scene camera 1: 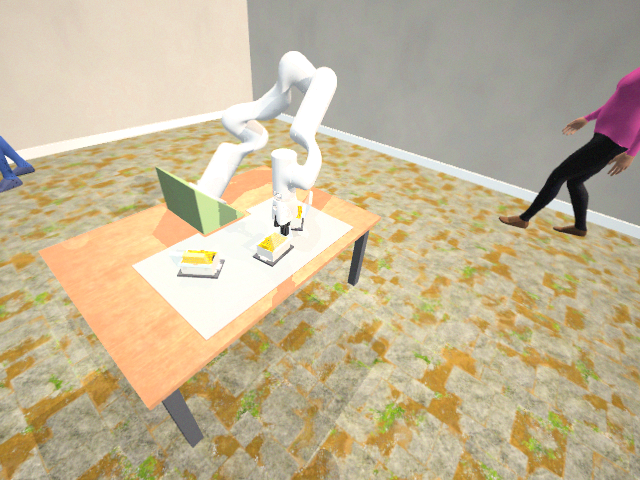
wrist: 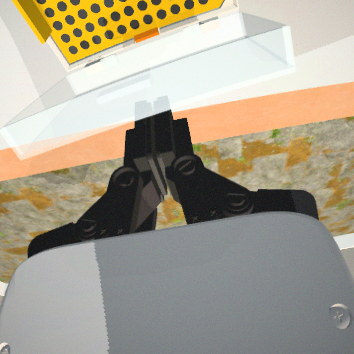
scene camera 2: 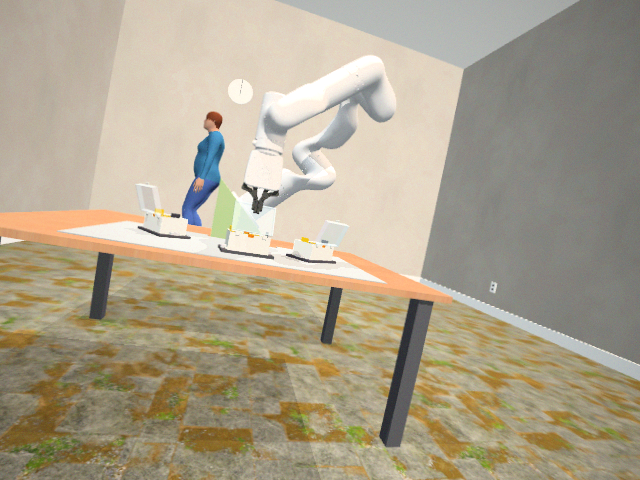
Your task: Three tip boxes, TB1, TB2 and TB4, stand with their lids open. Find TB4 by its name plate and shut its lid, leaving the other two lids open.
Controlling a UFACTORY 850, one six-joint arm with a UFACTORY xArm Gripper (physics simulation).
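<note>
Three white tip boxes with yellow racks stand with clear lids raised. The middle box [scene camera 1: 272, 249] [scene camera 2: 248, 241] also shows in the wrist view [wrist: 120, 22], with its lid [wrist: 190, 70] leaning toward the gripper. Another box [scene camera 1: 200, 264] [scene camera 2: 313, 251] and a third box [scene camera 1: 299, 212] [scene camera 2: 165, 224] stand apart to either side; the third is partly hidden by the arm in scene camera 1. No name plate is readable, so I cannot tell which is TB4. My gripper [scene camera 1: 282, 230] [scene camera 2: 256, 210] [wrist: 158, 120] is shut and empty at the middle box's lid; its tips show through the clear lid. Contact is unclear.
The boxes stand on a light mat [scene camera 1: 206, 310] [scene camera 2: 103, 231] on the wooden table [scene camera 1: 103, 294] [scene camera 2: 413, 289]. A green upright panel [scene camera 1: 180, 201] [scene camera 2: 222, 214] stands near the arm's base. People stand beyond the table, away from the boxes.
</note>
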